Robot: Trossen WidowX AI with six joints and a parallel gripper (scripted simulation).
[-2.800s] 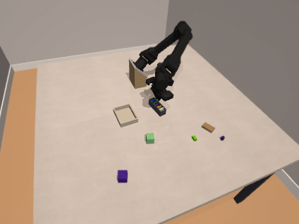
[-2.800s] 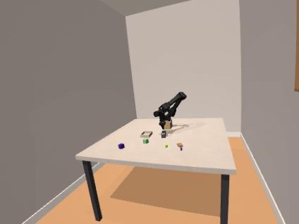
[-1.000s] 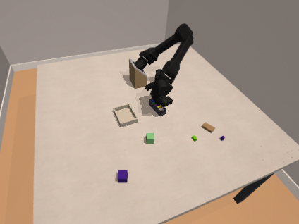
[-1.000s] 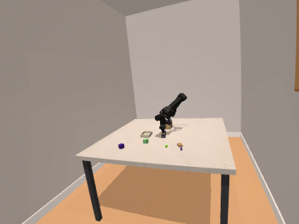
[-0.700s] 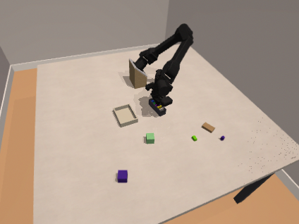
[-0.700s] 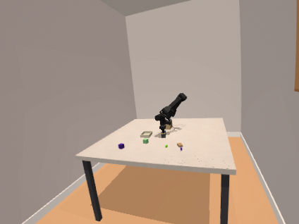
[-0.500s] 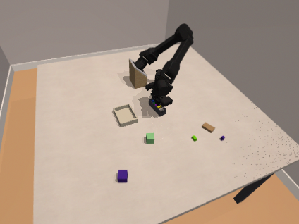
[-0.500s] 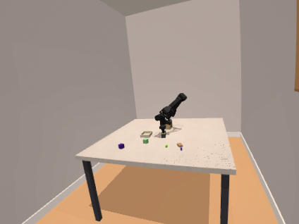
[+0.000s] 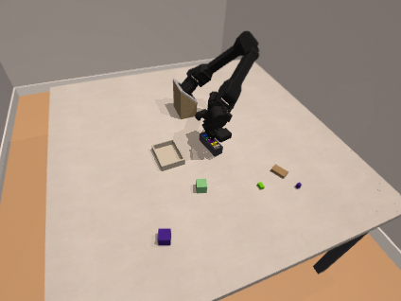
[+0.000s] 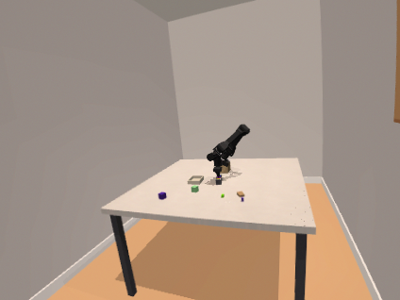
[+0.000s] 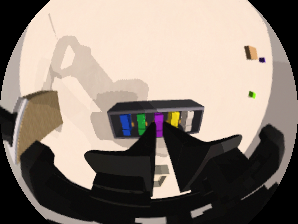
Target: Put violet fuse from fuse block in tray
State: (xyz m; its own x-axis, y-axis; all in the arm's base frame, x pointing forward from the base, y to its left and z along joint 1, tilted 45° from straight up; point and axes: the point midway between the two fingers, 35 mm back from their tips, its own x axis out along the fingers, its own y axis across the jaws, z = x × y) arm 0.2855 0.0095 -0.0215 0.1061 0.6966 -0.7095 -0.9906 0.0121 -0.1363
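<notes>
Now: gripper tip 2 cm past the shallow beige tray, 20 cm to the left of it and 4 cm above it. The rest, counted from my gripper tip: violet fuse (1 cm below).
</notes>
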